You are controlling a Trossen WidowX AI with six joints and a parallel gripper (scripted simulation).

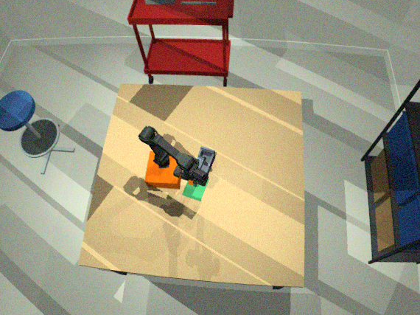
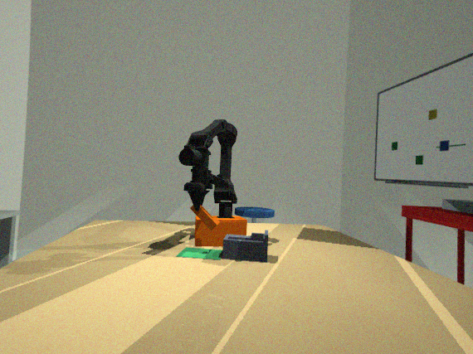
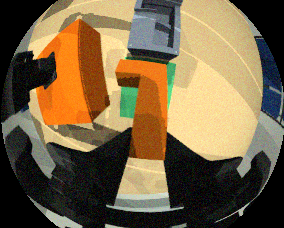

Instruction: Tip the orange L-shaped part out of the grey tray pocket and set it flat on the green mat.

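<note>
Right now my gripper tip is 16 cm above the green mat, 2 cm to the right of it and 1 cm short of it. Round my gripper tip: orange L-shaped part (4 cm to the left, 3 cm below).
</note>
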